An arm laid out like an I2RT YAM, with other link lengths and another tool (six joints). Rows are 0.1 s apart.
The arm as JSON. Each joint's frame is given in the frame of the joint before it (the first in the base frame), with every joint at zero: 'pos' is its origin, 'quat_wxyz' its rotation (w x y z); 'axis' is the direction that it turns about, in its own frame. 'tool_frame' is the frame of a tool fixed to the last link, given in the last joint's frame.
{
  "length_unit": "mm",
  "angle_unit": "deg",
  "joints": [
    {
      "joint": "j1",
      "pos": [
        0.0,
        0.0,
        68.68
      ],
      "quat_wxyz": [
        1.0,
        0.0,
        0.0,
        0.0
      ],
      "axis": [
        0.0,
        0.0,
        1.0
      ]
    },
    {
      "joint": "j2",
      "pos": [
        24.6,
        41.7,
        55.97
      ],
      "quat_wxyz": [
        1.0,
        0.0,
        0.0,
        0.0
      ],
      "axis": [
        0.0,
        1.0,
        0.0
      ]
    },
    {
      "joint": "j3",
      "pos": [
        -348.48,
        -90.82,
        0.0
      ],
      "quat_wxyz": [
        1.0,
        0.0,
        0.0,
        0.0
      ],
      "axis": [
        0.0,
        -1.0,
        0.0
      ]
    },
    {
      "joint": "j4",
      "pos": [
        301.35,
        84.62,
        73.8
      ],
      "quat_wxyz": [
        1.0,
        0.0,
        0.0,
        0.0
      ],
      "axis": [
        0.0,
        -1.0,
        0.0
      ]
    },
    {
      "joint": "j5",
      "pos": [
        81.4,
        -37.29,
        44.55
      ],
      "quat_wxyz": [
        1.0,
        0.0,
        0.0,
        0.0
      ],
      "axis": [
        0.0,
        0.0,
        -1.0
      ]
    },
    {
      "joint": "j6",
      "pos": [
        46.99,
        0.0,
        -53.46
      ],
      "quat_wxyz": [
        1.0,
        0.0,
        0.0,
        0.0
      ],
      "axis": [
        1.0,
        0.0,
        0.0
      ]
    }
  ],
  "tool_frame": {
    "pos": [
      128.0,
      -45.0,
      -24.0
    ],
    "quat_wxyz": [
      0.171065,
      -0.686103,
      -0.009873,
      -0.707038
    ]
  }
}
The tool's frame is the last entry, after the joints.
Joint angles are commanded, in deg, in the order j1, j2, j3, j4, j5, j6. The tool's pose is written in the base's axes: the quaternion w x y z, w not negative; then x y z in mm. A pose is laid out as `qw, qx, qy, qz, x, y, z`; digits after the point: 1 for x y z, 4 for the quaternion.
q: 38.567, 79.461, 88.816, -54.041, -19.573, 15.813
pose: 0.4547, -0.8493, -0.1692, -0.2082, 298.1, 266.1, 375.7
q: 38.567, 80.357, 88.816, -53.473, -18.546, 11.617
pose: 0.4380, -0.8486, -0.2002, -0.2191, 308.4, 267.2, 372.5
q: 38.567, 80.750, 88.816, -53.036, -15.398, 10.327
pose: 0.4153, -0.8545, -0.2029, -0.2371, 318.6, 261.9, 371.0
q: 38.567, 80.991, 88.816, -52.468, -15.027, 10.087
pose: 0.4134, -0.8538, -0.2044, -0.2416, 322.0, 262.9, 370.9
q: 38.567, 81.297, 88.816, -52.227, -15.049, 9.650
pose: 0.4122, -0.8535, -0.2079, -0.2417, 324.0, 264.4, 369.7
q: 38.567, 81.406, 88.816, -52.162, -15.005, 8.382
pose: 0.4086, -0.8522, -0.2180, -0.2436, 325.7, 264.6, 369.6
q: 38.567, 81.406, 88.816, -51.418, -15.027, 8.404
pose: 0.4111, -0.8492, -0.2190, -0.2487, 327.7, 266.4, 371.7
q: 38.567, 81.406, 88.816, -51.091, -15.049, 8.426
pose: 0.4123, -0.8479, -0.2193, -0.2508, 328.6, 267.2, 372.6
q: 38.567, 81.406, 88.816, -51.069, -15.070, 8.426
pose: 0.4125, -0.8478, -0.2194, -0.2509, 328.6, 267.3, 372.7
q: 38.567, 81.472, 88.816, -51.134, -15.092, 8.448
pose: 0.4123, -0.8483, -0.2191, -0.2498, 328.6, 267.4, 372.0
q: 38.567, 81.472, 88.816, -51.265, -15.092, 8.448
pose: 0.4119, -0.8488, -0.2189, -0.2489, 328.2, 267.1, 371.6
